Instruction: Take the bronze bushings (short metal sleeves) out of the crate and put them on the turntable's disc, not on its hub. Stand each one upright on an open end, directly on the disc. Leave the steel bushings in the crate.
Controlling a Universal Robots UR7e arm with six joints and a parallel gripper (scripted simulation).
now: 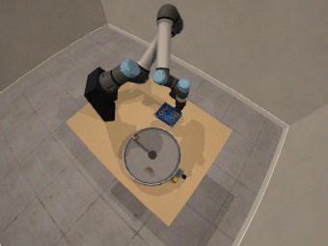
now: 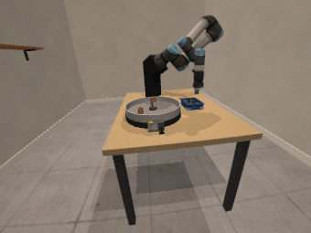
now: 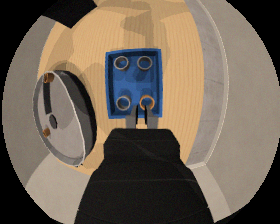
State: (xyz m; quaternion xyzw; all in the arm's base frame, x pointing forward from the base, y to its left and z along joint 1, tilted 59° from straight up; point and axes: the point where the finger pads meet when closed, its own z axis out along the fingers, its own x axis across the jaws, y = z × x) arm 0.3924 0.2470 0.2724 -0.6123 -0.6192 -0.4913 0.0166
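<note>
Right now the blue crate is 4 cm behind my hand, 4 cm to the right of it and 12 cm below it. From my hand the other things lie so: grey turntable disc (18 cm ahead, 33 cm to the right, 9 cm below).
</note>
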